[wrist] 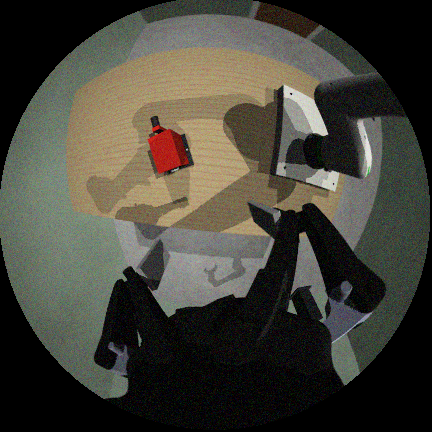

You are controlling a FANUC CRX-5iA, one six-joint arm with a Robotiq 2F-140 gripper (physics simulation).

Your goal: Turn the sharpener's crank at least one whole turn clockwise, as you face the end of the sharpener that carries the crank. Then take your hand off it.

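Frame: origin at the arm's base, x up, y ahead, z left, level; centimetres.
Seen in the pictures: gripper, between the fingertips: (205,230); arm's base, origin of its link: (315,150).
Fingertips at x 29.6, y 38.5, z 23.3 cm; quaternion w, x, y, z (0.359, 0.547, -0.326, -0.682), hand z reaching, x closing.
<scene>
Offsets run from my fingertips to a thing's top centre. "spot": to the spot under its first point. Level surfaces: height alone.
The sharpener {spot: dx -21.9, dy +13.2, dz -9.6 cm} (169,151) has a red body with dark and grey edges and stands on the wooden table, left of the middle of the wrist view. A short black knob {dx -20.9, dy +19.4, dz -18.6 cm} (155,121), which looks like part of the crank, sticks out at its upper end on a red piece. The rest of the crank is too small to make out. My gripper (205,230) is open, with its two pads wide apart. It is below the sharpener in the view, apart from it, and nothing shows between the pads.
The wooden table {dx -34.7 cm} (105,115) spreads under the sharpener, with its near edge just above my pads in the view. A pale metal base plate (310,112) at the right carries the dark robot arm (345,145). Shadows of the arm and gripper fall across the table.
</scene>
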